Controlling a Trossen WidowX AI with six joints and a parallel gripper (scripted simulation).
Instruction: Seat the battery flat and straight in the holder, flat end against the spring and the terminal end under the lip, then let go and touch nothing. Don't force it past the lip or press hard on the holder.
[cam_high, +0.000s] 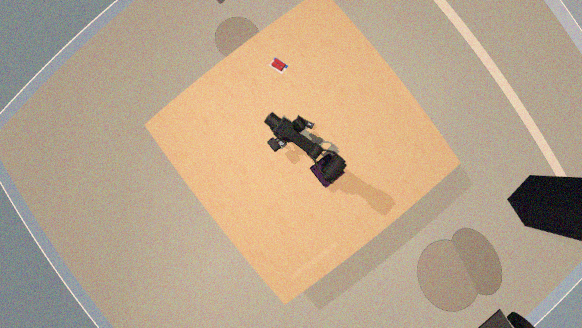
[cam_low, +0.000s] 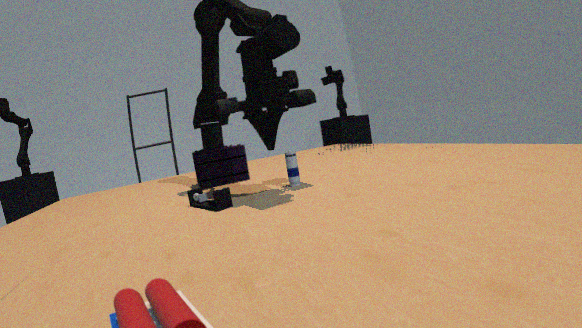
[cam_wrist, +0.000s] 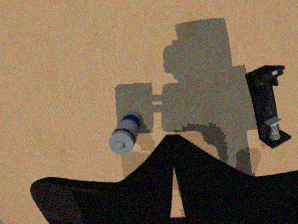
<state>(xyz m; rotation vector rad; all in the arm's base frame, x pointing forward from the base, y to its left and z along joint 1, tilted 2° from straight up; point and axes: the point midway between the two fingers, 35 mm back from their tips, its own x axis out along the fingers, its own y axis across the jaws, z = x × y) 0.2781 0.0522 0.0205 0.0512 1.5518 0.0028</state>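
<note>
Right now my gripper tip is 10 mm past the battery, 40 mm to the right of it and 40 mm above it.
</note>
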